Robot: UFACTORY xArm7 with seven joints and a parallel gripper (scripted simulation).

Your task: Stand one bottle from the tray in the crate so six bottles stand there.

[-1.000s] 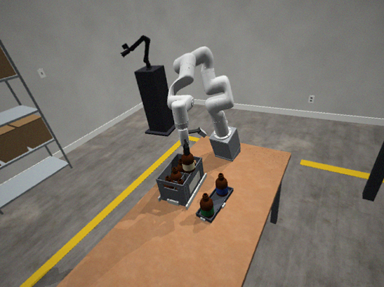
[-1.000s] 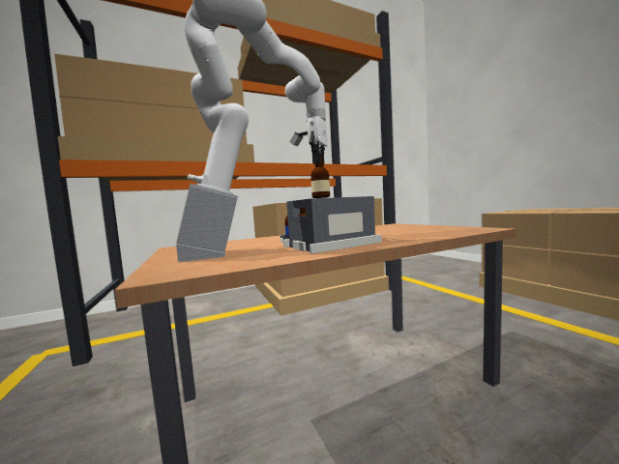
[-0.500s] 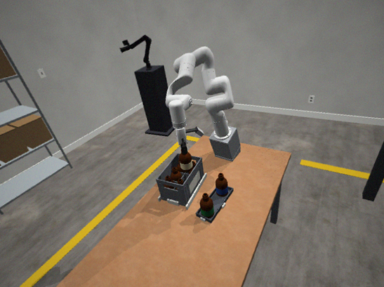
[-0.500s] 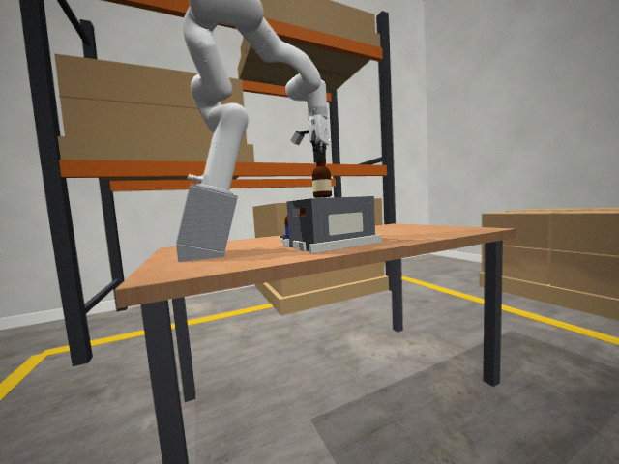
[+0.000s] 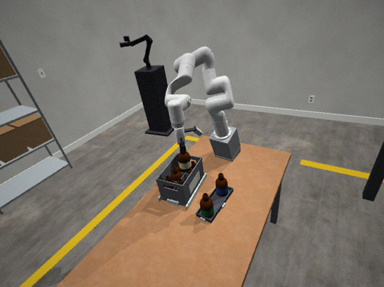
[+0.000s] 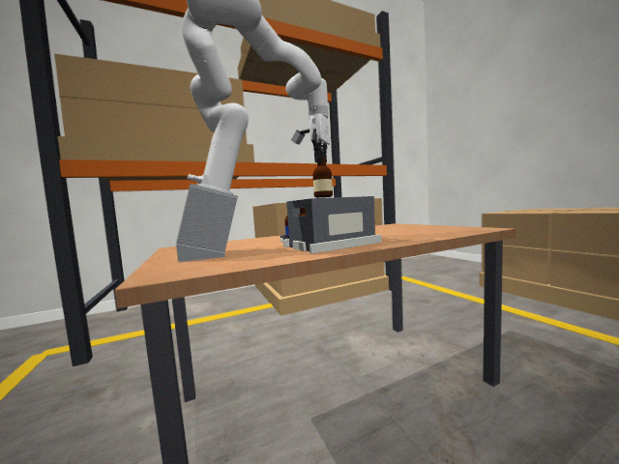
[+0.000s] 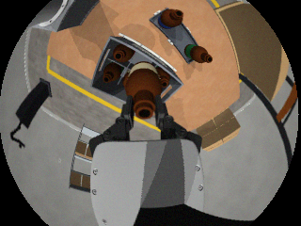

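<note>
My gripper is now 7 cm above the bottle. Also, from my hand: crate 25 cm below, 5 cm to the right; dark tray 32 cm below, 19 cm to the left, 6 cm ahead.
</note>
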